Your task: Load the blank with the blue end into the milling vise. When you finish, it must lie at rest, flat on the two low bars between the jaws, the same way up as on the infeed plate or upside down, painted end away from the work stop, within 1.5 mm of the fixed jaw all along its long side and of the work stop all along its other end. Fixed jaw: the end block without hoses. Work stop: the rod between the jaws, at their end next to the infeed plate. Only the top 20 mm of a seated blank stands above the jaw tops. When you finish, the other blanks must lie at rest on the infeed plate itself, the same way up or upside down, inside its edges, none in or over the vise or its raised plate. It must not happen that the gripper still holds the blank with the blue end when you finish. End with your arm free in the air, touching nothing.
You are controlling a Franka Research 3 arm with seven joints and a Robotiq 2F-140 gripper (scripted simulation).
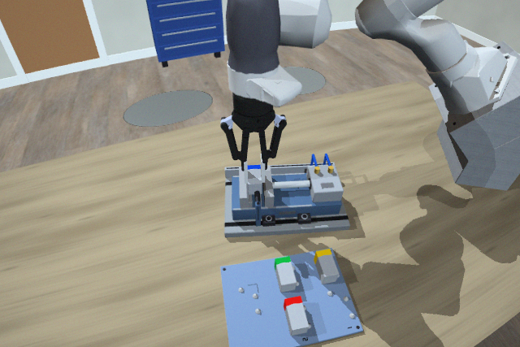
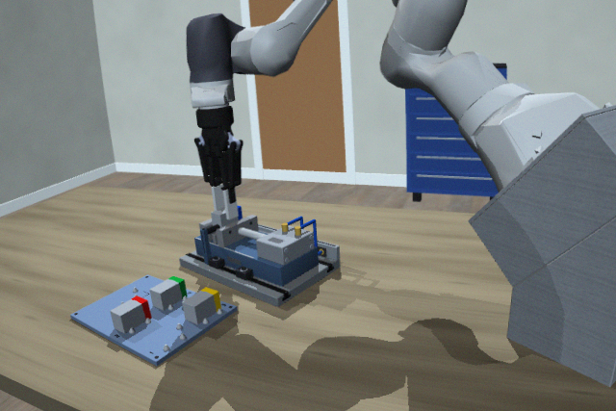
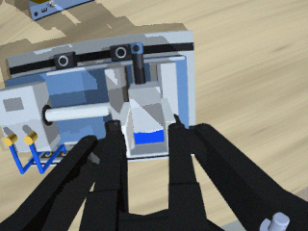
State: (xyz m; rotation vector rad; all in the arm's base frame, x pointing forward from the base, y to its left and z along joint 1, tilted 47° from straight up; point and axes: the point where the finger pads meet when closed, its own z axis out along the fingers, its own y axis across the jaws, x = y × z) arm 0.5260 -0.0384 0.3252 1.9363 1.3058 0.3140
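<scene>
Right now the blue-ended blank is 40 mm below my hand. Round my hand: hosed jaw block (140 mm behind, 90 mm to the left, 60 mm below); then fixed jaw (20 mm ahead, 10 mm to the right, 60 mm below); then work stop rod (20 mm ahead, 40 mm to the left, 50 mm below).
</scene>
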